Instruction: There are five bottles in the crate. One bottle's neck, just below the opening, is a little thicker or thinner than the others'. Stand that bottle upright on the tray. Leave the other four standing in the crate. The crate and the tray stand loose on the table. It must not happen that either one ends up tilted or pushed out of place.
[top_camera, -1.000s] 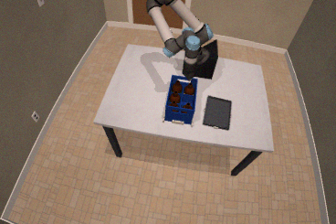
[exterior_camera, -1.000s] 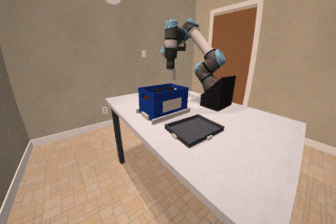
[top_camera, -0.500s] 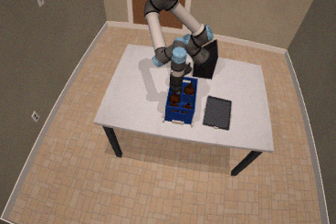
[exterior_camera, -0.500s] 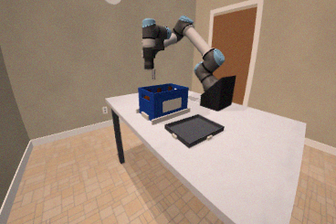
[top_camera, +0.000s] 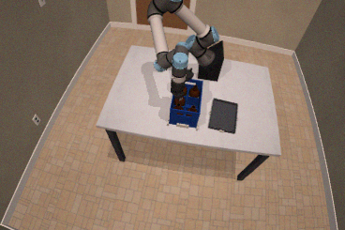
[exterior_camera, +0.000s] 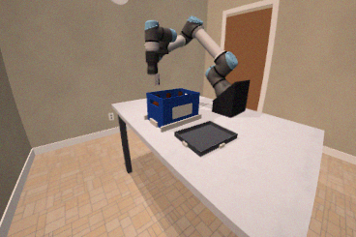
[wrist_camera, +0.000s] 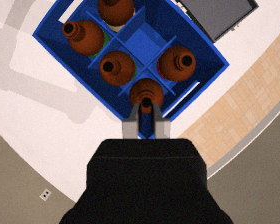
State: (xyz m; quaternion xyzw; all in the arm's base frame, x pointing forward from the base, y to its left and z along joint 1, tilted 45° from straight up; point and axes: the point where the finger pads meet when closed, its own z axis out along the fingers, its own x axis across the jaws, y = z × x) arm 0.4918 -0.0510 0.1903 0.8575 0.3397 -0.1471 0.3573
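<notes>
Now: the bottle 150 mm below my hand. Also, from my hand: dark tray 330 mm to the left, 230 mm below, 70 mm behind; then blue crate 160 mm below, 90 mm behind, 50 mm to the left.
</notes>
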